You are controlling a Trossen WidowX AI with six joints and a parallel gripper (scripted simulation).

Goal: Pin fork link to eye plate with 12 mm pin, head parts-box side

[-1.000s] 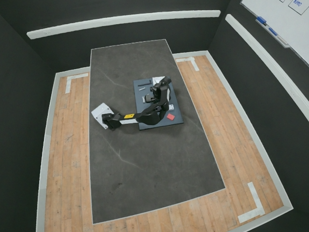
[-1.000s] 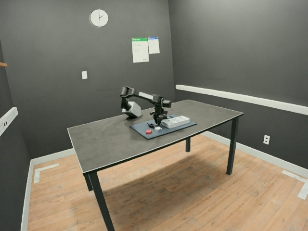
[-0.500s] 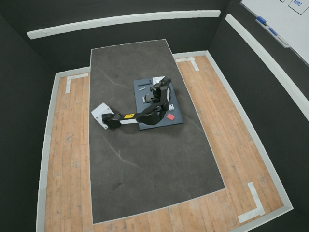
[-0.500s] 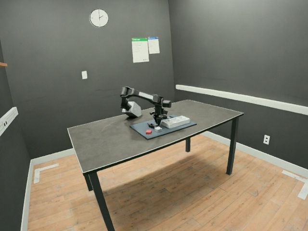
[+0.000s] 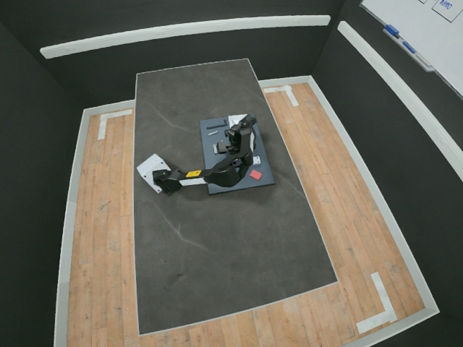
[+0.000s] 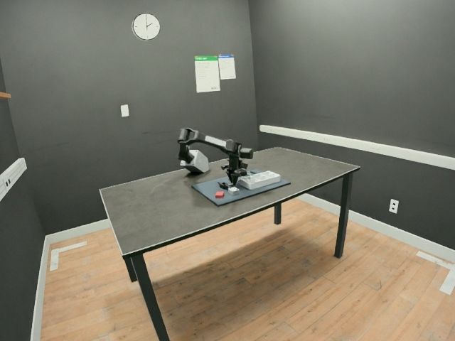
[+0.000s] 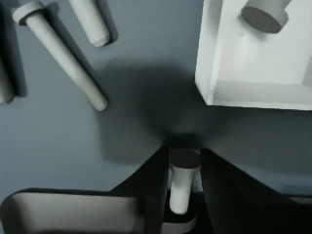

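My gripper is now 6 cm to the left of the eye plate and 3 cm above it. Round my hand: white parts box: 12 cm to the left, 9 cm ahead, 3 cm below; then grey block: 8 cm to the right, 8 cm ahead, 2 cm below; then blue-grey mat: 5 cm below, 4 cm to the left, 1 cm ahead.
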